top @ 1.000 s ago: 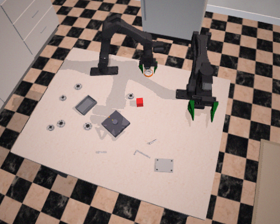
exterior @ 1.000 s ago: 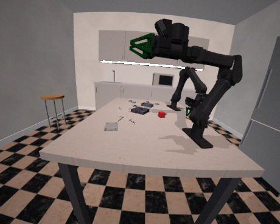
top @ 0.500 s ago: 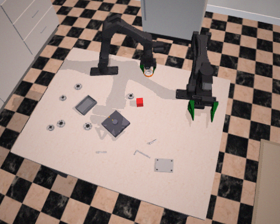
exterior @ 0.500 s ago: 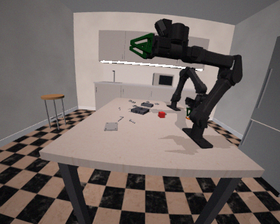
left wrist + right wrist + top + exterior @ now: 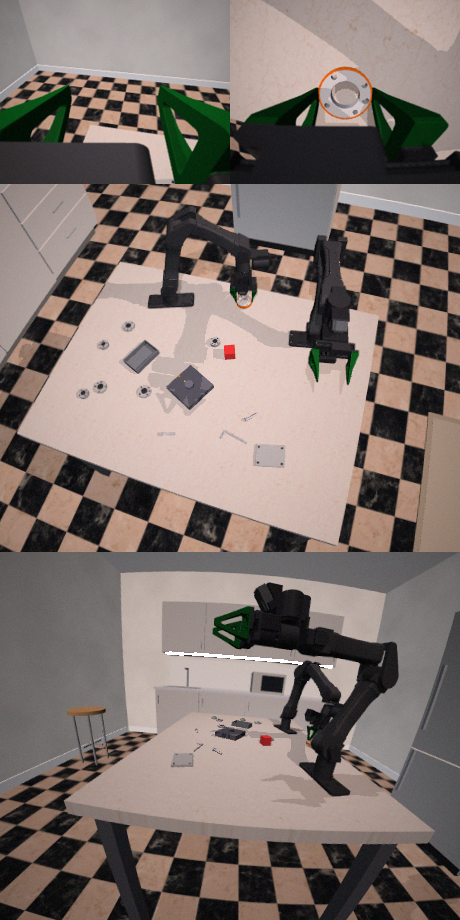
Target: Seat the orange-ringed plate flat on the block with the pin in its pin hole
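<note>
Right now the red cube is 250 mm ahead of my right hand, 30 mm to the left of it and 10 mm below it. The rest, counted from my right hand: grey tray: 380 mm ahead, 290 mm to the right, 20 mm below; light grey plate: 570 mm ahead, 300 mm to the left, 30 mm below; dark grey block: 420 mm ahead, 80 mm to the right, 10 mm below.
</note>
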